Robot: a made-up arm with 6 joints. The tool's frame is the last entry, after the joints. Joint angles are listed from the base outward.
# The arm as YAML. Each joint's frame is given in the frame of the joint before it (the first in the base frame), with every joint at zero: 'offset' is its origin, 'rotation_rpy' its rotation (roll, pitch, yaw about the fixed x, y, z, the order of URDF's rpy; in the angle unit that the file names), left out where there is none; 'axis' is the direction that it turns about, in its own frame. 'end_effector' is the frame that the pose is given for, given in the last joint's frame.
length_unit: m
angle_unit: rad
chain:
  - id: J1
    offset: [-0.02, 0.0, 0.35]
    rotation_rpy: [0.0, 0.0, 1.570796]
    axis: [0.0, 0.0, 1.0]
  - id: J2
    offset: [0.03, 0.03, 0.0]
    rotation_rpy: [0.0, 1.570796, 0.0]
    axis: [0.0, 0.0, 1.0]
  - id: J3
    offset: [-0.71, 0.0, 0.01]
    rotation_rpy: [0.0, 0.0, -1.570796]
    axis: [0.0, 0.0, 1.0]
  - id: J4
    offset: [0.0, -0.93, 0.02]
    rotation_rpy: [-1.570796, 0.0, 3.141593]
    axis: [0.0, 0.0, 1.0]
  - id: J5
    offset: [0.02, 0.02, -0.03]
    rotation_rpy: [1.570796, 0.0, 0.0]
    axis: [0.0, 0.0, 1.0]
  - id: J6
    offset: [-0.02, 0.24, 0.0]
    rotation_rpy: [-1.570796, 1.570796, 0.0]
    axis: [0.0, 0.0, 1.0]
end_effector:
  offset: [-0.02, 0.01, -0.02]
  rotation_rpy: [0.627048, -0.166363, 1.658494]
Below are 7 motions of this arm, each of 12 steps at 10 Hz.
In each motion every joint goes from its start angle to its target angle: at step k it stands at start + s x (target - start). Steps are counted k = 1, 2, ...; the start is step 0. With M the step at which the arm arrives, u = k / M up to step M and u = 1 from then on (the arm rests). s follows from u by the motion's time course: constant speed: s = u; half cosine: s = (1 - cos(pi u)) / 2; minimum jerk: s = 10 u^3 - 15 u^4 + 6 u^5.
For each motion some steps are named. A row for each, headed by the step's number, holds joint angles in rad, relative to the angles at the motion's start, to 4 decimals.
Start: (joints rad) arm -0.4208 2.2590 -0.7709 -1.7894 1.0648 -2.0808
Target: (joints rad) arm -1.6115 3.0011 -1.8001 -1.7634 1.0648 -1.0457
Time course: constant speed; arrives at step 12
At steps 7, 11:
7: -0.6946 0.4329 -0.6004 0.0152 0.0000 0.6038
11: -1.0915 0.6803 -0.9434 0.0238 0.0000 0.9488

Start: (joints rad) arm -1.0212 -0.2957 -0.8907 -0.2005 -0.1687 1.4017
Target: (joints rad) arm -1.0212 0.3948 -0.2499 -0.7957 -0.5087 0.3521
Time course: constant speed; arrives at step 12
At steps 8, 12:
8: 0.0000 0.4603 0.4272 -0.3968 -0.2267 -0.6997
12: 0.0000 0.6905 0.6408 -0.5952 -0.3400 -1.0496

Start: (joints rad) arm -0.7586 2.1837 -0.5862 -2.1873 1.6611 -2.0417
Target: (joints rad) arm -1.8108 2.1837 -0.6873 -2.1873 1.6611 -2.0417
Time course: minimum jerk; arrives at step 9
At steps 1, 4, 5, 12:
1: -0.0121 0.0000 -0.0012 0.0000 0.0000 0.0000
4: -0.4174 0.0000 -0.0401 0.0000 0.0000 0.0000
5: -0.6348 0.0000 -0.0610 0.0000 0.0000 0.0000
12: -1.0522 0.0000 -0.1011 0.0000 0.0000 0.0000

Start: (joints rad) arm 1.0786 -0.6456 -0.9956 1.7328 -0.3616 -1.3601
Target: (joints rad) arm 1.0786 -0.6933 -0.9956 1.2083 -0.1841 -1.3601
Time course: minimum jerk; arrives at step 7
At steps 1, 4, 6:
1: 0.0000 -0.0011 0.0000 -0.0122 0.0041 0.0000
4: 0.0000 -0.0302 0.0000 -0.3315 0.1122 0.0000
6: 0.0000 -0.0466 0.0000 -0.5123 0.1734 0.0000

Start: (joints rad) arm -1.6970 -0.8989 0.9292 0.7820 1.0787 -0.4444
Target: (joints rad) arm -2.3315 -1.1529 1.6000 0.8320 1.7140 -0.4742
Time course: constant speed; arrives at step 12
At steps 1, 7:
1: -0.0529 -0.0212 0.0559 0.0042 0.0529 -0.0025
7: -0.3701 -0.1482 0.3913 0.0292 0.3706 -0.0174

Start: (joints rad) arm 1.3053 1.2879 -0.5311 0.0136 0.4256 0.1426
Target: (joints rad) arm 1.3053 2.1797 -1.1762 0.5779 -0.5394 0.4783
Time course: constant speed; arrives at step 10
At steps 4, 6, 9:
4: 0.0000 0.3567 -0.2580 0.2257 -0.3860 0.1343
6: 0.0000 0.5351 -0.3871 0.3386 -0.5790 0.2014
9: 0.0000 0.8026 -0.5806 0.5079 -0.8685 0.3021

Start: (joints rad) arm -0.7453 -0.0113 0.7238 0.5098 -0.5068 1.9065
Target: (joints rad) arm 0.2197 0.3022 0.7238 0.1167 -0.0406 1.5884
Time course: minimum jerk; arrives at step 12
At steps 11, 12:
11: 0.9601 0.3119 0.0000 -0.3911 0.4638 -0.3165
12: 0.9650 0.3135 0.0000 -0.3931 0.4662 -0.3181

